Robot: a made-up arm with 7 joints.
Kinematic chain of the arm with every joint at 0, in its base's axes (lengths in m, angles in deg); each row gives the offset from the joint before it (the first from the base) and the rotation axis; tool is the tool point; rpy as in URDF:
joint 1: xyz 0 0 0.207 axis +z
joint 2: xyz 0 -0.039 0.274 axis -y
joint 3: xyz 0 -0.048 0.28 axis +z
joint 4: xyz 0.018 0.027 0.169 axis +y
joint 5: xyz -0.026 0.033 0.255 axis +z
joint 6: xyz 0 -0.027 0.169 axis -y
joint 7: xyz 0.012 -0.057 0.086 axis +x
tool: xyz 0 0 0 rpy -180 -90 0
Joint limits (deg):
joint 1: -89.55..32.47
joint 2: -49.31..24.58
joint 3: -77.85..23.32
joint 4: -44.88..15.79
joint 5: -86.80..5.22
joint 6: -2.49..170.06
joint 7: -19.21..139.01
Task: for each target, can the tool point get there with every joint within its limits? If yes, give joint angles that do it. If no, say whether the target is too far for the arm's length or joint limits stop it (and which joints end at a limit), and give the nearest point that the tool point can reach.
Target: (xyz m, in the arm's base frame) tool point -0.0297 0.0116 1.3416
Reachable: yes | joints -35.22 -17.25 -17.88 -27.11 -8.48 68.57 90.28
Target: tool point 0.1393 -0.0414 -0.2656
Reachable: no: joint limits stop it (at a limit: joint 2, joint 3, joint 4, joint 5) | nearest point 0.5230 -0.1554 0.8578 | short by 1.193 m
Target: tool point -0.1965 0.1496 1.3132
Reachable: yes | joints -41.60 13.59 -7.18 10.36 -46.54 115.14 36.97
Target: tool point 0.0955 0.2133 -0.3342
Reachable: no: joint limits stop it (at a limit: joint 1, joint 2, joint 3, joint 4, joint 5) | nearest point 0.2898 0.4707 0.8555 | short by 1.233 m
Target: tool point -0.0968 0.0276 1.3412
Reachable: yes | joints 11.27 3.43 -16.40 5.43 -73.27 110.98 109.34
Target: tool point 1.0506 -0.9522 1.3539
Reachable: no: too far | nearest point 0.5910 -0.5357 1.0498 | short by 0.691 m
